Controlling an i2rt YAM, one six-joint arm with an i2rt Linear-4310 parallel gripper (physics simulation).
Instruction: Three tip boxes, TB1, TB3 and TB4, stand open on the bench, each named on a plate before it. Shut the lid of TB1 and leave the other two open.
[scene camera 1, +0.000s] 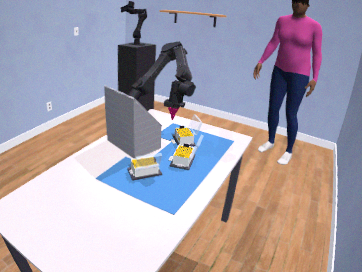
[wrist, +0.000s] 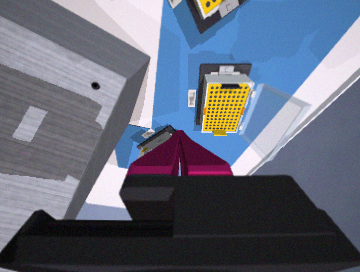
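Pixels of known places: gripper, fingertip midpoint: (scene camera 1: 172, 119) (wrist: 179, 135); arm's base, link origin: (scene camera 1: 129, 102).
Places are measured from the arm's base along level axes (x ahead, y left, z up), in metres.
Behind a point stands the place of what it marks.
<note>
My gripper (scene camera 1: 173, 118) {z -0.055, x 0.251, y 0.080 m} (wrist: 179, 135) {z -0.055, x 0.251, y 0.080 m} is shut and empty, its magenta fingertips together above the back end of the blue mat, near the back box. The back box (scene camera 1: 184, 135) (wrist: 159, 139) {z -0.234, x 0.251, y -0.114 m} has its clear lid (scene camera 1: 196, 122) {z -0.147, x 0.258, y 0.311 m} raised; in the wrist view my fingers hide much of this box. The middle box, TB4 (scene camera 1: 182, 156) {z -0.196, x 0.382, y 0.008 m} (wrist: 226, 107) {z -0.202, x 0.355, y 0.067 m}, stands open with a yellow tip rack and its clear lid (wrist: 276, 120) {z -0.146, x 0.419, y 0.101 m} out to the side. The front box (scene camera 1: 145, 167) {z -0.187, x 0.320, y -0.203 m} (wrist: 212, 6) is open, cut off in the wrist view. The name plates are too blurred to read.
A tall grey block (scene camera 1: 131, 122) {z -0.047, x 0.130, y -0.106 m} (wrist: 135, 67) {z -0.171, x 0.170, y 0.085 m} stands left of the boxes, close to the arm. The blue mat (scene camera 1: 165, 197) {z -0.259, x 0.478, y -0.243 m} (wrist: 280, 50) {z -0.259, x 0.409, y 0.190 m} lies under the boxes on the white table (scene camera 1: 90, 215) {z -0.262, x 0.321, y -0.554 m}. A person (scene camera 1: 298, 47) stands beyond the table at the right.
</note>
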